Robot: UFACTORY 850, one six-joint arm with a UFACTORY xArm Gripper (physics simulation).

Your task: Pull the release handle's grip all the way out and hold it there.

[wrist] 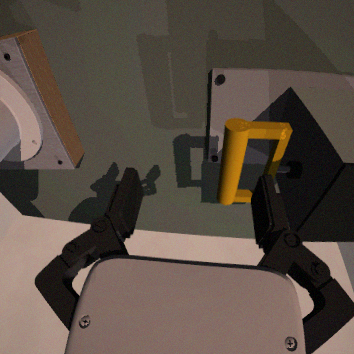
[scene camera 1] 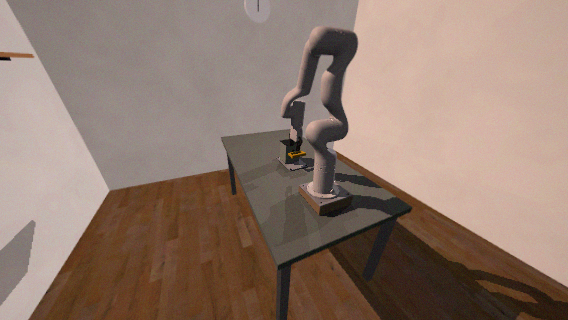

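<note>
The yellow release handle (scene camera 1: 296,155) (wrist: 233,162) is a rectangular loop with a thick round grip bar. A short dark rod joins it to the dark housing (scene camera 1: 289,152) (wrist: 300,135). My gripper (scene camera 1: 295,144) (wrist: 196,182) is open and empty, close to the handle and pointing down. In the wrist view, the grip bar lies nearer the right finger, mostly ahead of the fingertips. The right fingertip overlaps the loop's near corner and hides part of it. Whether that finger touches the loop I cannot tell.
The housing stands on a pale bolted plate (scene camera 1: 284,162) (wrist: 240,95) on the dark green table (scene camera 1: 265,200) (wrist: 110,90). The arm's base block (scene camera 1: 327,204) (wrist: 55,100) is at the left in the wrist view. Shadows of the handle and fingers fall on the table.
</note>
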